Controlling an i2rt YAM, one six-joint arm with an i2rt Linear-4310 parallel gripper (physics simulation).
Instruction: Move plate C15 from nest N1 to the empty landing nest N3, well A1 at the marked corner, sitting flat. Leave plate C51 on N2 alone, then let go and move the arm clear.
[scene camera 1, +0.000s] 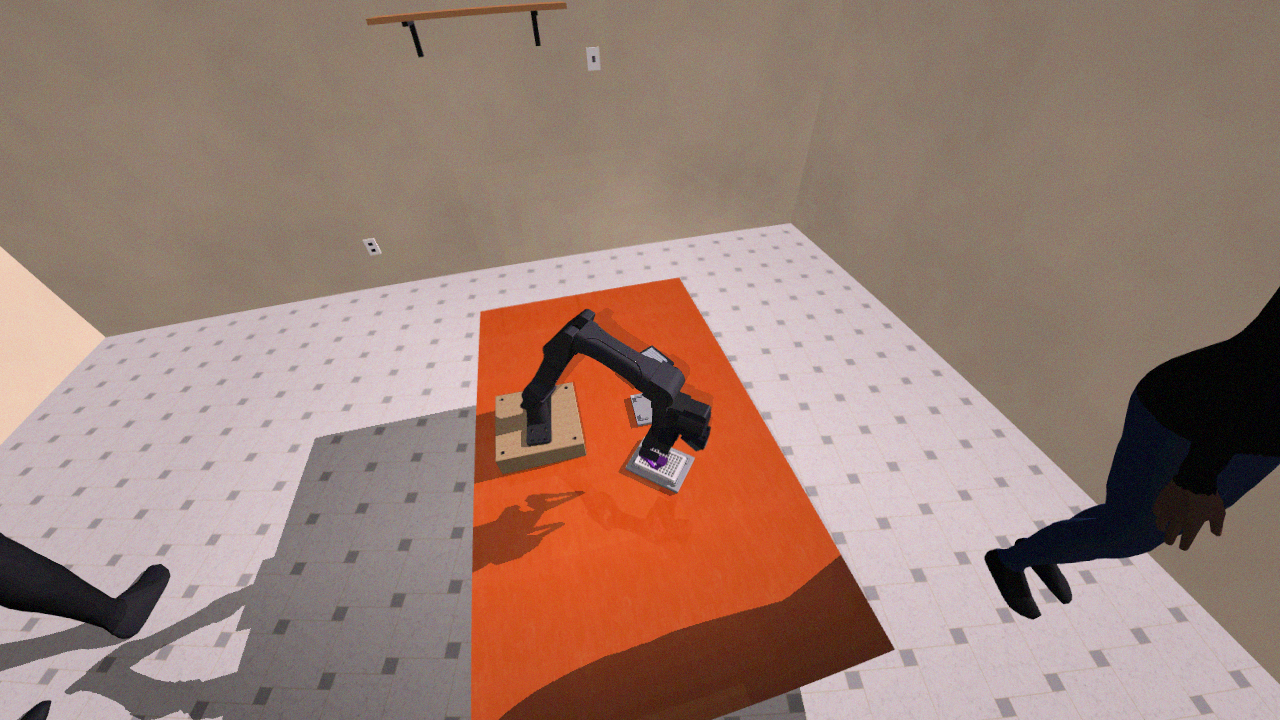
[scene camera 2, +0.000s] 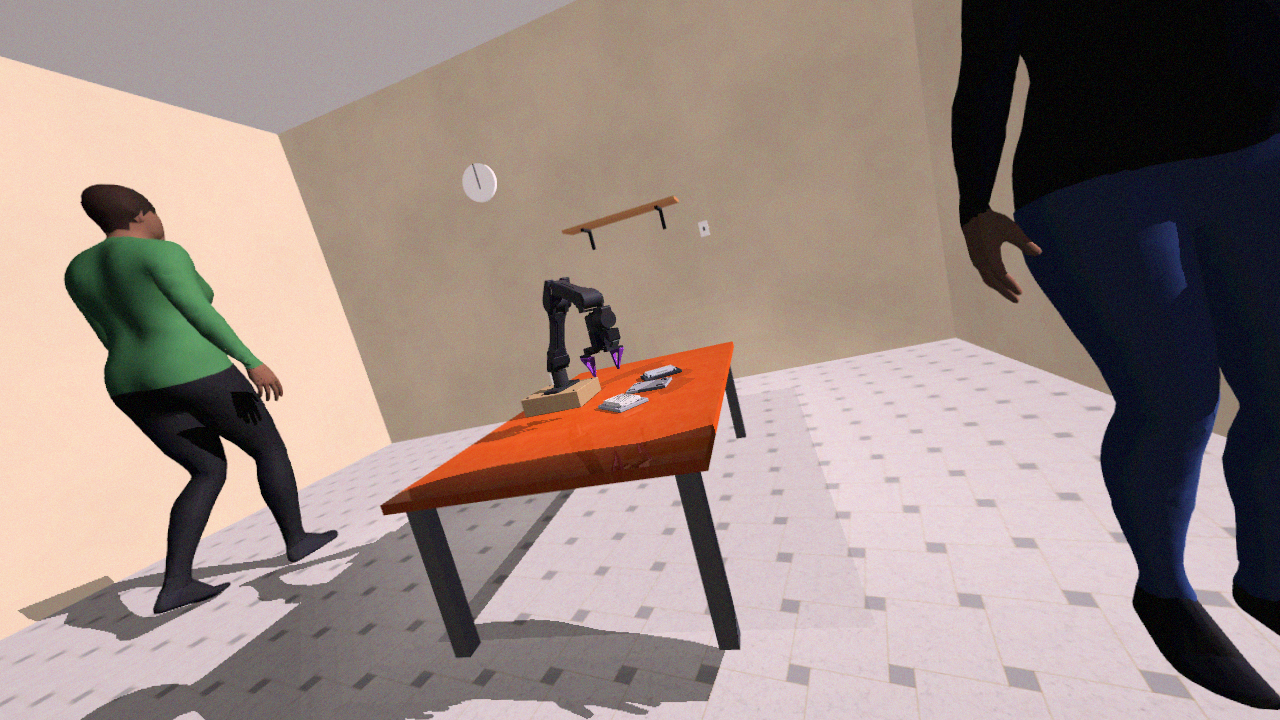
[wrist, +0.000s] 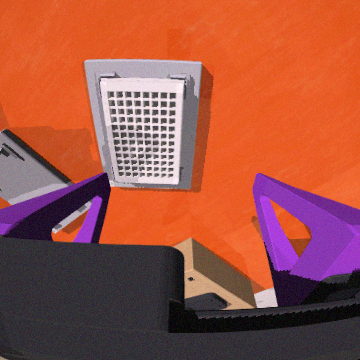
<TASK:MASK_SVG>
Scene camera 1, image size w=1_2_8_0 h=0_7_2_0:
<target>my gripper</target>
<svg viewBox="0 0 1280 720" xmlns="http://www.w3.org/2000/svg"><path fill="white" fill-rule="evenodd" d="M652 419L652 425L642 442L639 456L652 469L658 470L666 465L668 458L660 456L659 453L650 449L655 448L663 454L669 454L671 446L659 442L659 428L670 428L676 422L670 426L660 426Z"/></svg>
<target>grey well plate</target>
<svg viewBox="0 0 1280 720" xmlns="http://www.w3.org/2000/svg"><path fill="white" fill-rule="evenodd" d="M638 455L634 462L635 466L672 483L676 482L687 460L685 456L671 450L666 455L661 453L660 450L652 448L650 449L651 451L668 458L664 467L655 470Z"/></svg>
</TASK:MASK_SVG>
